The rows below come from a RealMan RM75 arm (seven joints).
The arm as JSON. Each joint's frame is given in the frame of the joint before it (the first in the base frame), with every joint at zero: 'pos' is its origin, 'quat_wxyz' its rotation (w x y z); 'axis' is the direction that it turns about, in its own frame. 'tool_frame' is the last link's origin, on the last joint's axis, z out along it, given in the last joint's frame.
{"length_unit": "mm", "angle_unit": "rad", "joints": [
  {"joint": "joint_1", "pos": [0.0, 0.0, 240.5], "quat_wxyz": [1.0, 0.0, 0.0, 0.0], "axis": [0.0, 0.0, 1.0]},
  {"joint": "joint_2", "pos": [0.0, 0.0, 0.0], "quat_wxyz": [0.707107, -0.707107, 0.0, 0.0], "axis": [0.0, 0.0, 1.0]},
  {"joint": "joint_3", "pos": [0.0, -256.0, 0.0], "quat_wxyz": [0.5, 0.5, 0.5, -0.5], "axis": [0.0, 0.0, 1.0]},
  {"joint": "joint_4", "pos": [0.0, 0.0, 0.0], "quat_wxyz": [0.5, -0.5, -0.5, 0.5], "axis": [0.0, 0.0, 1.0]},
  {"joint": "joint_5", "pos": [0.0, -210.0, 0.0], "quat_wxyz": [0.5, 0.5, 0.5, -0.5], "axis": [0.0, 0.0, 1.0]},
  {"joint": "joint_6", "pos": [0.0, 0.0, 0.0], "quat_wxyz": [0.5, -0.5, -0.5, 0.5], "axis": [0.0, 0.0, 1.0]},
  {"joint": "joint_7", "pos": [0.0, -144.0, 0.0], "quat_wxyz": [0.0, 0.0, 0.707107, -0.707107], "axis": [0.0, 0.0, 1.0]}
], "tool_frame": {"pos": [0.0, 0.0, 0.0], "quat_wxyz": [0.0, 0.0, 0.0, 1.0]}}
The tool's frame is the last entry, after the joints.
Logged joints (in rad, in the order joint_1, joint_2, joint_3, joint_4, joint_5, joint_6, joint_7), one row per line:
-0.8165 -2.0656 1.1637 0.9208 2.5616 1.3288 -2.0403
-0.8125 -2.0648 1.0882 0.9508 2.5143 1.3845 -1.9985
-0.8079 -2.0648 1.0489 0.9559 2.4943 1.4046 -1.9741
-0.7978 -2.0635 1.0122 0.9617 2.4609 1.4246 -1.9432
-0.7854 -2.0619 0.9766 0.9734 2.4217 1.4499 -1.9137
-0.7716 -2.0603 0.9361 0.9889 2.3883 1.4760 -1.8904
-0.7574 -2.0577 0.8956 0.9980 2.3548 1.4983 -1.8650
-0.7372 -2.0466 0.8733 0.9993 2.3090 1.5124 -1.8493
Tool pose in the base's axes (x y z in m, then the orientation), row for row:
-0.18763 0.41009 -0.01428 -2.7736 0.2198 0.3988
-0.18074 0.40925 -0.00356 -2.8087 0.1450 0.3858
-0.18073 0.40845 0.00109 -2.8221 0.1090 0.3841
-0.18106 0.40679 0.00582 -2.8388 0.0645 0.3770
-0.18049 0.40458 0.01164 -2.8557 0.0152 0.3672
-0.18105 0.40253 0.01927 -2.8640 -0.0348 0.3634
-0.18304 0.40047 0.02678 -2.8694 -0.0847 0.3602
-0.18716 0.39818 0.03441 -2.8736 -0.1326 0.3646
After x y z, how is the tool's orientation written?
As angles about the fixed x, y, z axes (roll, pitch, yaw), in radians.
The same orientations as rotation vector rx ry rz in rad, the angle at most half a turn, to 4 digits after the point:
-2.7526 -0.4977 0.4056
-2.7824 -0.5083 0.2927
-2.7916 -0.5174 0.2393
-2.8033 -0.5205 0.1719
-2.8142 -0.5194 0.0966
-2.8139 -0.5241 0.0233
-2.8092 -0.5283 -0.0490
-2.8002 -0.5422 -0.1165

